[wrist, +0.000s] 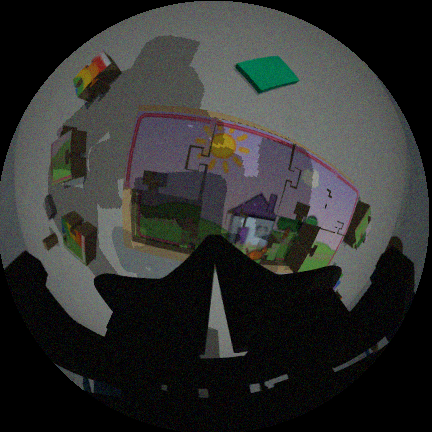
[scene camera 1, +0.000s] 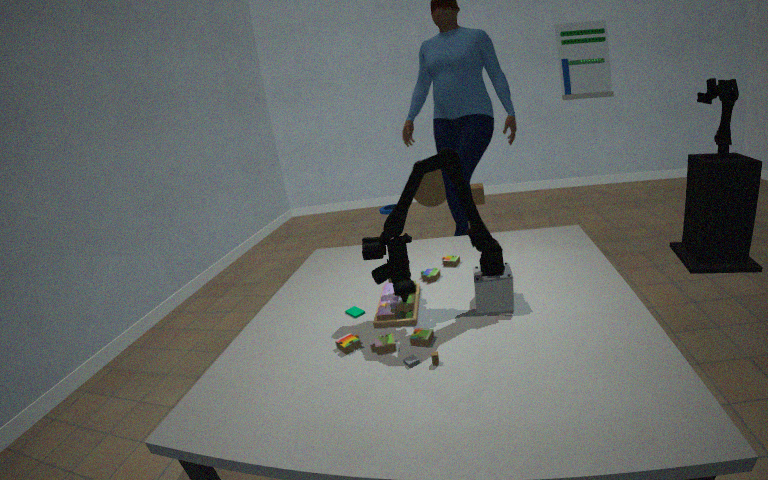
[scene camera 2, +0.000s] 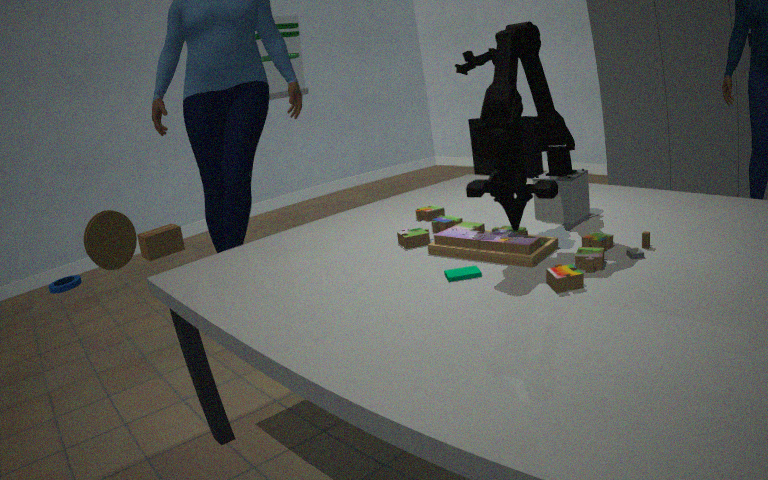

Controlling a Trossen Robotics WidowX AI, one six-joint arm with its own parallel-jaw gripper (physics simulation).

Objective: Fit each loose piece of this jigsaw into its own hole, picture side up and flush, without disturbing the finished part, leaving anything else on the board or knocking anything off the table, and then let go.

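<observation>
The jigsaw board point(scene camera 1: 396, 324) point(scene camera 2: 491, 256) point(wrist: 128, 220) holds a purple-sky part with a sun and house. A dark recess shows at its lower left in the wrist view, and another between the house and the lower-right green piece point(wrist: 320, 261). My gripper point(scene camera 1: 404, 298) point(scene camera 2: 515, 227) point(wrist: 213, 239) is shut and empty, its tips low over the board's robot-side row. Loose around it lie a rainbow piece point(scene camera 1: 347, 341) point(scene camera 2: 565, 276) point(wrist: 94, 76), a pink-green piece point(scene camera 1: 385, 343) point(scene camera 2: 590, 258) point(wrist: 64, 159), a green-red piece point(scene camera 1: 421, 337) point(scene camera 2: 597, 240) point(wrist: 80, 239), and several on the opposite side.
Opposite lie a blue-green piece point(scene camera 1: 430, 274) point(scene camera 2: 447, 221), a red-green piece point(scene camera 1: 450, 260) point(scene camera 2: 429, 212) and another green piece point(scene camera 2: 413, 237) point(wrist: 360, 224). A green tile point(scene camera 1: 355, 311) point(scene camera 2: 463, 273) point(wrist: 267, 73), grey block point(scene camera 1: 411, 361) point(scene camera 2: 635, 254) and small brown block point(scene camera 1: 434, 358) point(scene camera 2: 646, 240) lie nearby.
</observation>
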